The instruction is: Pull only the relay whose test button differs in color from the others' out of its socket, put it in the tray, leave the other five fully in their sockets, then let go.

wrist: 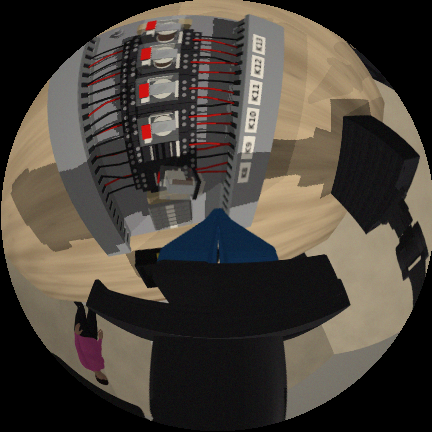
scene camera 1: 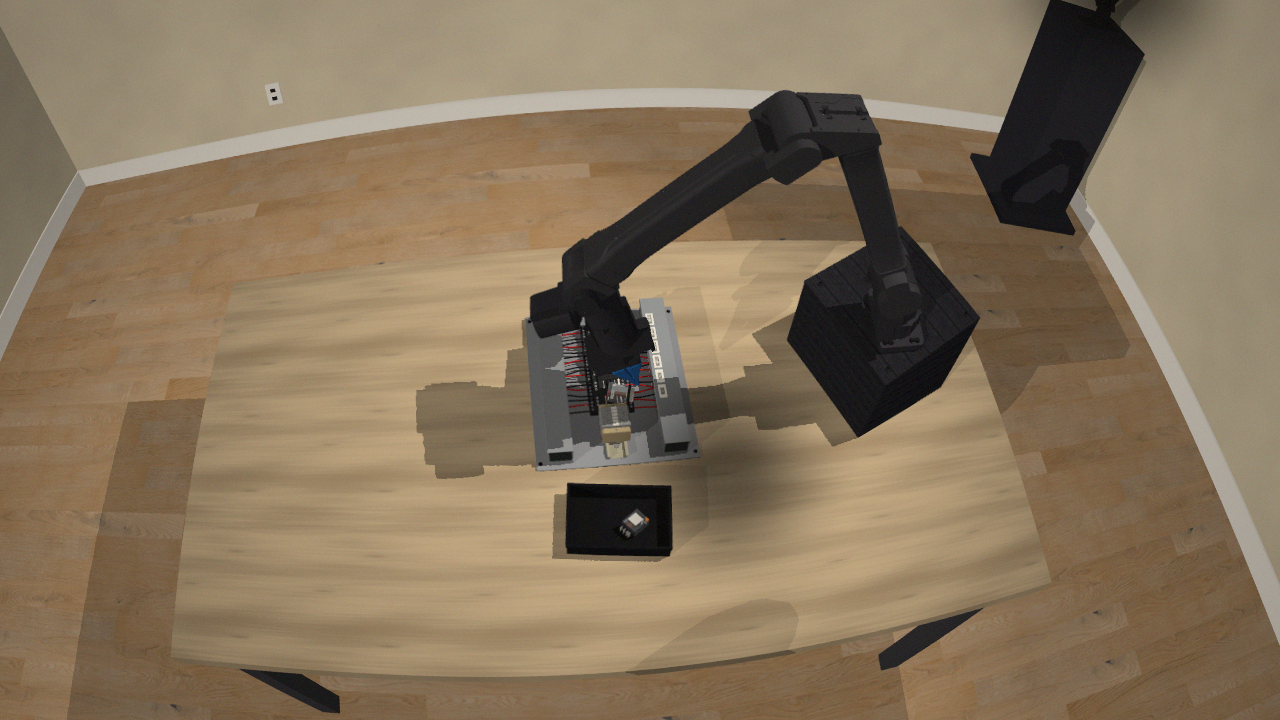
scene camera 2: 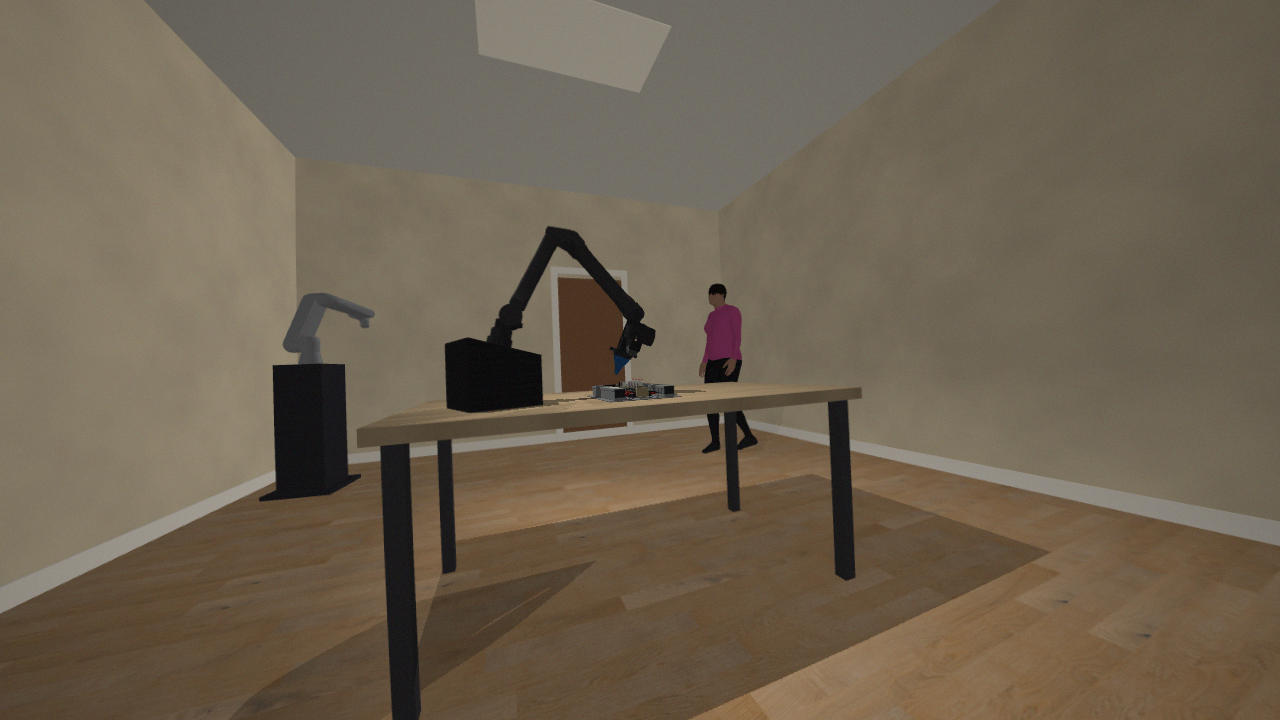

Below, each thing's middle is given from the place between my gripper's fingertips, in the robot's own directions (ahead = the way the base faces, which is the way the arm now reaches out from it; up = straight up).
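Scene:
Grey panel (scene camera 1: 644, 446): 90 mm below my hand, 50 mm ahead of it, 50 mm to the right of it.

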